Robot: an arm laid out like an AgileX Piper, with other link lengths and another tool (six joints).
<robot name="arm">
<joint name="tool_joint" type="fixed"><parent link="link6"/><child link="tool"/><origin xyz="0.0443 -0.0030 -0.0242" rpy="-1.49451 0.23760 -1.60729"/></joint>
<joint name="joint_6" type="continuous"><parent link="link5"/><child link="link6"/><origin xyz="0.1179 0.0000 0.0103" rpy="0.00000 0.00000 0.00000"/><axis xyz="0.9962 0 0.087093"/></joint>
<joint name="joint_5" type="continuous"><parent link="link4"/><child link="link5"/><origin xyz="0.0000 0.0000 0.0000" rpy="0.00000 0.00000 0.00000"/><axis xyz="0 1 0"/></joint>
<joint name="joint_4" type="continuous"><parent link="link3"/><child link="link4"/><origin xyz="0.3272 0.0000 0.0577" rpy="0.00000 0.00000 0.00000"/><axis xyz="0.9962 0 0.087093"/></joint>
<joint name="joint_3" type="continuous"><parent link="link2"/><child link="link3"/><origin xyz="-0.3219 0.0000 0.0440" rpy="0.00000 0.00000 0.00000"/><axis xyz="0 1 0"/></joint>
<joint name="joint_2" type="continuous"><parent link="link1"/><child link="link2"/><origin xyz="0.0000 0.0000 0.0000" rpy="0.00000 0.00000 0.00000"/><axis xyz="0 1 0"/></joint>
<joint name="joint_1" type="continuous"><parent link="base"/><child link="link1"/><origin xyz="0.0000 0.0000 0.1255" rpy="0.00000 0.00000 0.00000"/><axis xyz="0 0 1"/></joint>
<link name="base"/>
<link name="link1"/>
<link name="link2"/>
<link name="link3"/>
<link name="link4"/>
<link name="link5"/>
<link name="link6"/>
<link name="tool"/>
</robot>
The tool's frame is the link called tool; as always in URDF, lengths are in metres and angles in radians. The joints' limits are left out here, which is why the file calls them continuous.
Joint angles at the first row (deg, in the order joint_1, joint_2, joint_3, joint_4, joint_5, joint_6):
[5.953, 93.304, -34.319, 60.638, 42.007, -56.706]
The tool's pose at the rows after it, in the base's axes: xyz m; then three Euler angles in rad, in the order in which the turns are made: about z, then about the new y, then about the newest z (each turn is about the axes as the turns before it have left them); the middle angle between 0 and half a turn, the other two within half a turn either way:
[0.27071 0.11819 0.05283 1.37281 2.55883 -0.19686]
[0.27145 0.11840 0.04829 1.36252 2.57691 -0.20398]
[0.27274 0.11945 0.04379 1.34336 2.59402 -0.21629]
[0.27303 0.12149 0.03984 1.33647 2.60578 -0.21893]
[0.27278 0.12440 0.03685 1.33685 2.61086 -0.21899]
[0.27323 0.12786 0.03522 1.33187 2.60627 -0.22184]
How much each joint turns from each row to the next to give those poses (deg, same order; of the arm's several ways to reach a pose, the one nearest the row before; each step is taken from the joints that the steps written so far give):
[0.372, 0.732, 0.001, -0.318, -0.969, 0.339]
[0.542, 0.600, 0.000, -0.230, -1.383, 0.358]
[0.701, 0.602, 0.000, 0.115, -1.648, 0.364]
[0.732, 0.609, -0.001, 0.248, -1.172, 0.271]
[0.723, 0.525, 0.001, 0.528, -0.736, -0.113]
[0.573, 0.392, -0.001, 1.272, -0.457, -0.685]

